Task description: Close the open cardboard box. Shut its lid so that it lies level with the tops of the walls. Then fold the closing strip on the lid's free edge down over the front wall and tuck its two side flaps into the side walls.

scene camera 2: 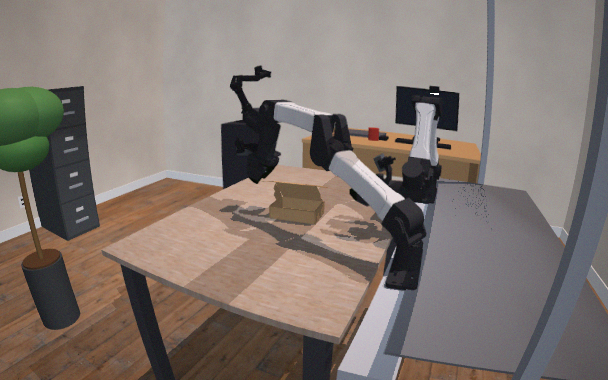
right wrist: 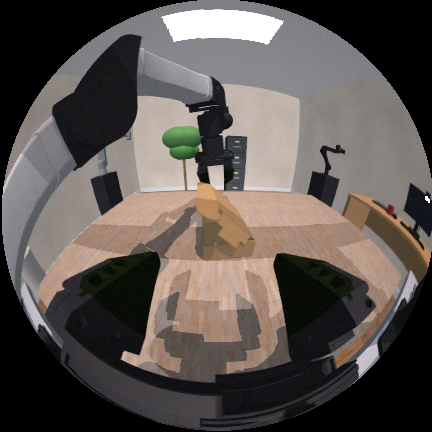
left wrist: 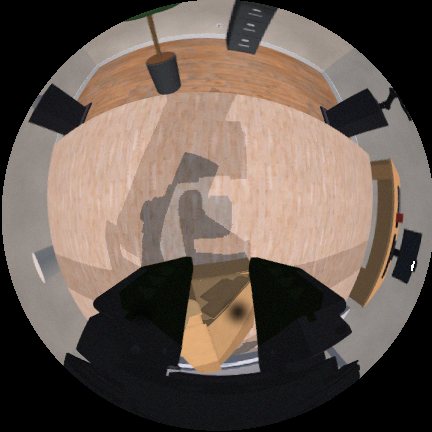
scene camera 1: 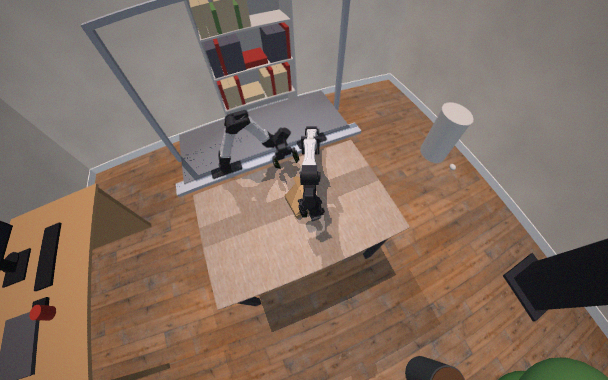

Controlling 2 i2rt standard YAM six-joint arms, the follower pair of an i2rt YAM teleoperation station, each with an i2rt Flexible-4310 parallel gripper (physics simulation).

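Where they show: left gripper, between the fingertips: (scene camera 2: 259,180) (right wrist: 216,183) (left wrist: 220,262); right gripper, between the fingertips: (right wrist: 216,260) (scene camera 1: 288,165); left arm's base, origin of its link: (scene camera 2: 405,267); right arm's base, origin of its link: (scene camera 2: 427,195) (scene camera 1: 226,170).
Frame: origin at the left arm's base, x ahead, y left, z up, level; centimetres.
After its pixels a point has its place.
A small open cardboard box (scene camera 1: 294,201) @[x 38.8, y -29.5, z 4.9 cm] (scene camera 2: 295,213) @[x 36.5, y -21.7, z 0.6 cm] (left wrist: 239,327) @[x 37.4, y -28.6, z 5.4 cm] (right wrist: 229,246) @[x 30.4, y -27.2, z 1.2 cm] stands on the table. Its lid (scene camera 2: 298,192) @[x 38.4, y -28.8, z 4.9 cm] is raised at a slant in scene camera 2. In scene camera 1 the left arm covers part of the box. The closing strip and its flaps are hard to make out. My left gripper (scene camera 1: 311,212) @[x 51.0, y -26.0, z 8.1 cm] (scene camera 2: 260,176) @[x 51.0, y -26.0, z 8.1 cm] (left wrist: 220,262) @[x 51.0, y -26.0, z 8.1 cm] (right wrist: 216,183) @[x 51.0, y -26.0, z 8.1 cm] is open and hangs above the box's far end as the right wrist view shows it. My right gripper (scene camera 1: 286,160) @[x 19.2, y -24.1, z 10.5 cm] (right wrist: 216,260) @[x 19.2, y -24.1, z 10.5 cm] is open and empty, over the table, between the mounting rail and the box.
The wooden table (scene camera 1: 250,260) @[x 56.9, y -63.1, z -2.2 cm] (scene camera 2: 210,260) @[x 46.2, y 10.7, z -2.2 cm] carries the arms' shadows. The mounting rail (scene camera 1: 200,186) @[x 0.9, y -77.8, z -0.5 cm] runs along the table's edge. The left arm reaches over the table beside the right gripper. A desk (scene camera 2: 460,157) with a monitor (scene camera 2: 406,107) stands beyond the table.
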